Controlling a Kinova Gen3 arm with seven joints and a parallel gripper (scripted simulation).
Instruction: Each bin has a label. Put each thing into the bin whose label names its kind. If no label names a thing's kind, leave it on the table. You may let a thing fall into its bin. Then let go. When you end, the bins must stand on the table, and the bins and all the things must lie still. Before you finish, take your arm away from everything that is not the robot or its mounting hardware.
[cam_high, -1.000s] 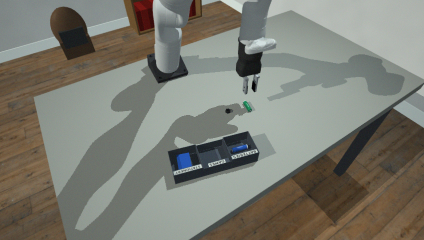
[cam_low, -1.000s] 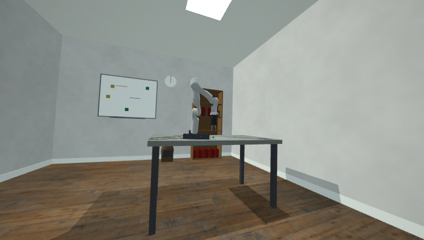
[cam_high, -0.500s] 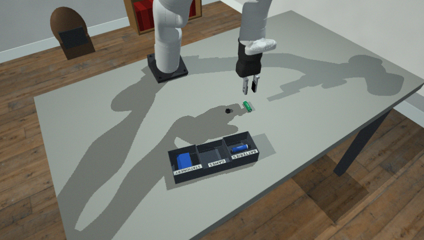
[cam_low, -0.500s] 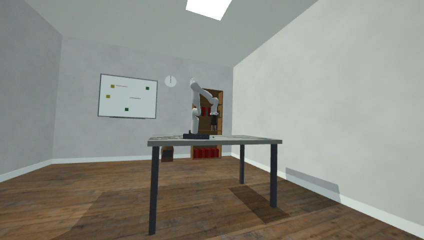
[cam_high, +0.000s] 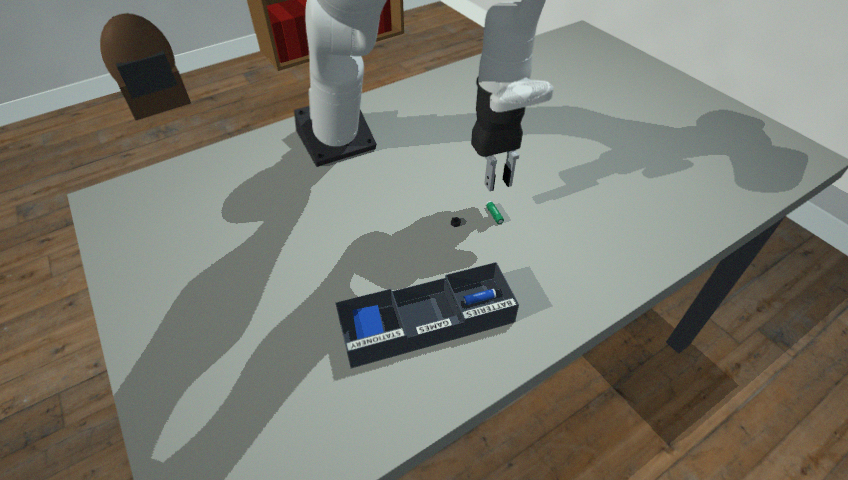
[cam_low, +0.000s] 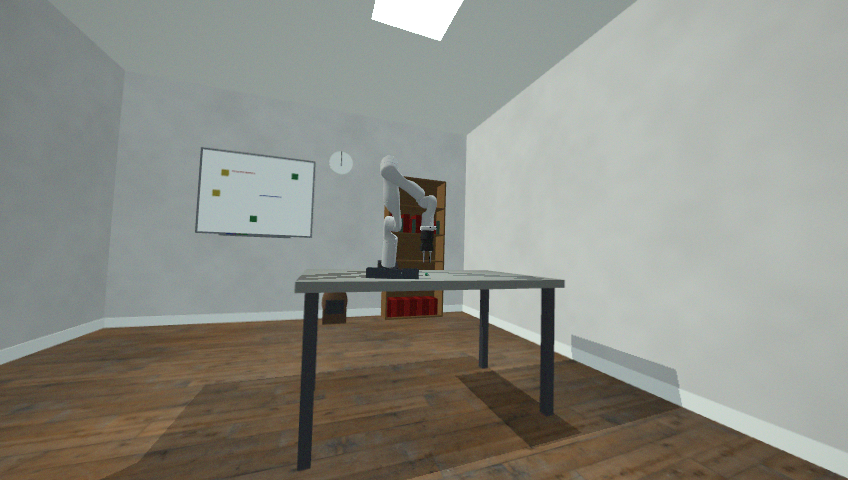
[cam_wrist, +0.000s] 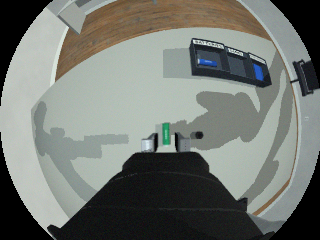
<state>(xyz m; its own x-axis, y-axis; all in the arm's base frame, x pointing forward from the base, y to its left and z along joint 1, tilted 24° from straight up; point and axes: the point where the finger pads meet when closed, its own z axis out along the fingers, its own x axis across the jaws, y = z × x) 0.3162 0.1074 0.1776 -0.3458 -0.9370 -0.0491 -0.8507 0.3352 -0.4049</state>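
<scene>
Now: the green battery 8 cm below my hand. The rest, counted from my hand: blue battery 12 cm ahead, 16 cm to the right, 8 cm below; then black piece 3 cm behind, 7 cm to the right, 9 cm below; then small white thing 5 cm ahead, 31 cm to the right, 8 cm below.
</scene>
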